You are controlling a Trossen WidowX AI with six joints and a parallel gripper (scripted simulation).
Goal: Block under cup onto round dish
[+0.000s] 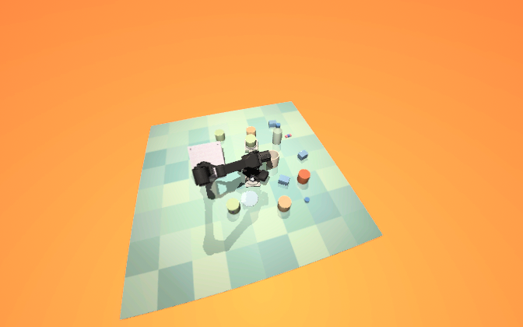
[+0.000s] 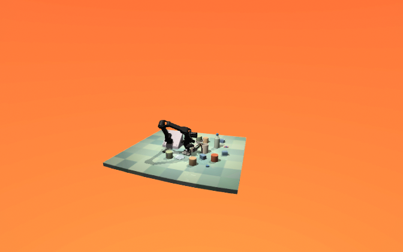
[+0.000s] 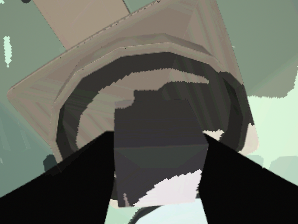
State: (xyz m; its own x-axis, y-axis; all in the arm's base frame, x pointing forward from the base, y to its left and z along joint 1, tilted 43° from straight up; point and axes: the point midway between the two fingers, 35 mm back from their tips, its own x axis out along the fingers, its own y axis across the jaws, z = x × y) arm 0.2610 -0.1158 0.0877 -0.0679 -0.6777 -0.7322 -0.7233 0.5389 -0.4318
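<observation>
Right now my gripper tip is 5 cm past the round white dish, 10 cm to the left of it and 3 cm above it. Round my gripper tip: balance beam (3 cm ahead, 13 cm to the left); then pale block (right at my gripper tip); then beige cup (16 cm ahead, 10 cm to the left, 1 cm above).
</observation>
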